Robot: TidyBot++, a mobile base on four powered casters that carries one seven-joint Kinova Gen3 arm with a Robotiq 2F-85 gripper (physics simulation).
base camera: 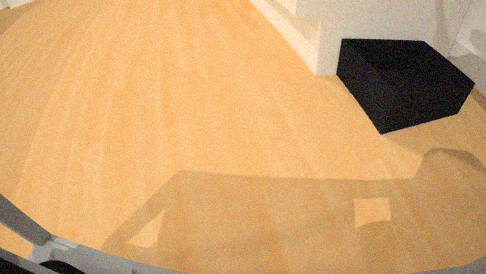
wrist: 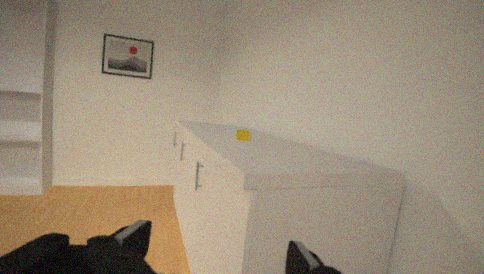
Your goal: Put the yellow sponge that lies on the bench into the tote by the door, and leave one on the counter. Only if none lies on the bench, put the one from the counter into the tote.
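Frame: origin at the arm's base, x left, y back, z up, level; centimetres.
Seen in the pictures: gripper, fingertip midpoint: (wrist: 218,246).
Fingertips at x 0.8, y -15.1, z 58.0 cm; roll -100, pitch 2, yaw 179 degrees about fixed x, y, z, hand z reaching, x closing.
Note:
Pixels of each thing's middle, then the offset from my fingertips to it. Level surfaces: height alone.
- yellow sponge, body centre: (wrist: 242,135) dx -4.3, dy -116.0, dz -4.3 cm
- white counter, surface height: dz -6.6 cm
- black tote, body centre: (base camera: 407,78) dx -33.9, dy -43.9, dz -92.6 cm
- wooden floor, surface height: dz -97.6 cm
A yellow sponge (wrist: 243,135) lies on top of the white counter (wrist: 300,160) in the wrist view, toward its far part. A black tote (base camera: 415,85) stands on the floor at the right of the base camera view, beside the end of a white cabinet. My gripper (wrist: 218,246) is open, its two dark fingers apart at the bottom of the wrist view, well short of the counter's sponge. The bench does not show in either view.
The counter's front has several handles (wrist: 198,176). A white shelf unit (wrist: 48,100) stands at the left of the wrist view, and a framed picture (wrist: 127,56) hangs on the back wall. Shadows fall on the wooden floor (base camera: 175,100) in the base camera view.

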